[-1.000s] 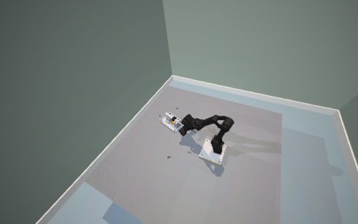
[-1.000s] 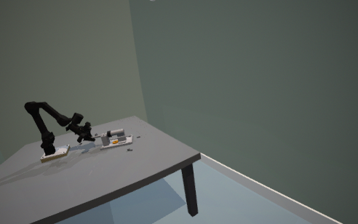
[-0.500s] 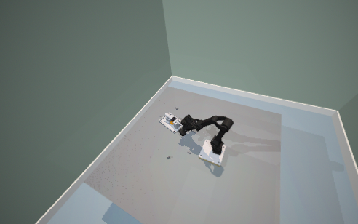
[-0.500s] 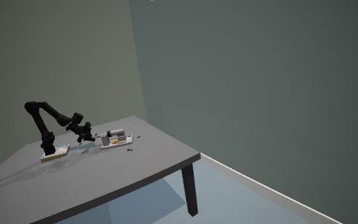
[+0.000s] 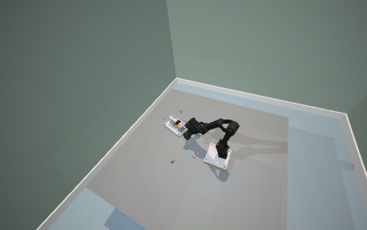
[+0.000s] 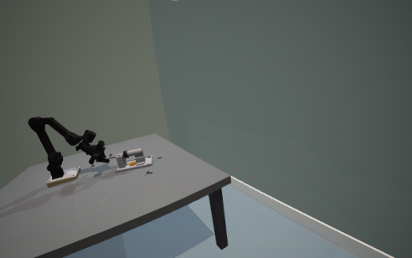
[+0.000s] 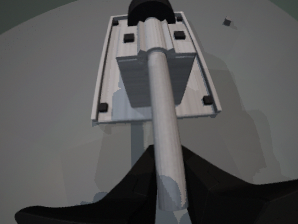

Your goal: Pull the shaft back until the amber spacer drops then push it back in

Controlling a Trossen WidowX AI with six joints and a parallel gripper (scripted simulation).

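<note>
The grey steel shaft is 50 mm ahead of my gripper tip, 20 mm to the right of it and 30 mm above it. Round my gripper tip: grey support block: 160 mm ahead, 60 mm to the right; amber spacer: 140 mm ahead, 50 mm to the right, 40 mm below; black spacer: 100 mm ahead, 40 mm to the right, 30 mm above.
</note>
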